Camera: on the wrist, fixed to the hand. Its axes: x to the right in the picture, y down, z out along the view.
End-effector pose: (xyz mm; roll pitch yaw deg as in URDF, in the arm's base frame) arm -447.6 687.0 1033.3 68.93 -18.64 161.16
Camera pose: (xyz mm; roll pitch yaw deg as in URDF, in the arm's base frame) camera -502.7 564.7 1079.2 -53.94 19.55 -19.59
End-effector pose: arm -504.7 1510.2 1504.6 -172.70 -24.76 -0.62
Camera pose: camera -522.9 1412.3 1605.4 -172.28 23.70 178.87
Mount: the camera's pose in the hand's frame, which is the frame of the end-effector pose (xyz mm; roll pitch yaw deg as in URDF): 26.7 84.8 -110.4 15.24 0.99 -179.40
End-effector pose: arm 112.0 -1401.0 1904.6 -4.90 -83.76 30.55
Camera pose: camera 176.7 -1275.6 1918.4 27.44 84.65 -142.11
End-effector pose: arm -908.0 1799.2 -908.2 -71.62 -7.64 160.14
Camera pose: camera -920.8 1886.8 -1018.9 87.00 7.38 -18.72
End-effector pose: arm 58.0 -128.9 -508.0 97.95 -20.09 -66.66
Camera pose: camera 144.1 -81.9 -405.6 -83.11 20.54 112.20
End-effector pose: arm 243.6 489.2 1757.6 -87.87 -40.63 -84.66
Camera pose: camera 144.2 401.4 1707.6 103.96 40.06 96.66
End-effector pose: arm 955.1 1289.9 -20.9 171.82 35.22 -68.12
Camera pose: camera 926.0 1179.3 62.8 -156.05 -36.11 110.97
